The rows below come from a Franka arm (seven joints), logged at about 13 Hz.
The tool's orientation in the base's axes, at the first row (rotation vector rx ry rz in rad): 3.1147 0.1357 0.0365
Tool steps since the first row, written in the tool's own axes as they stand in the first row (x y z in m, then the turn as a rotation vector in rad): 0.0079 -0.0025 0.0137 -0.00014 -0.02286 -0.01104; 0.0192 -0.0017 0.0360 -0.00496 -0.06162 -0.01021; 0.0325 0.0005 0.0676 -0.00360 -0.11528 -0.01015; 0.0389 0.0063 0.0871 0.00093 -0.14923 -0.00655
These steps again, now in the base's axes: 0.0080 0.0029 -0.0136 -0.00239 0.02301 0.01047; 0.0199 0.0026 -0.0356 -0.01053 0.06117 0.00857; 0.0341 0.0008 -0.0668 -0.01382 0.11473 0.00721; 0.0414 -0.0049 -0.0860 -0.01217 0.14885 0.00288
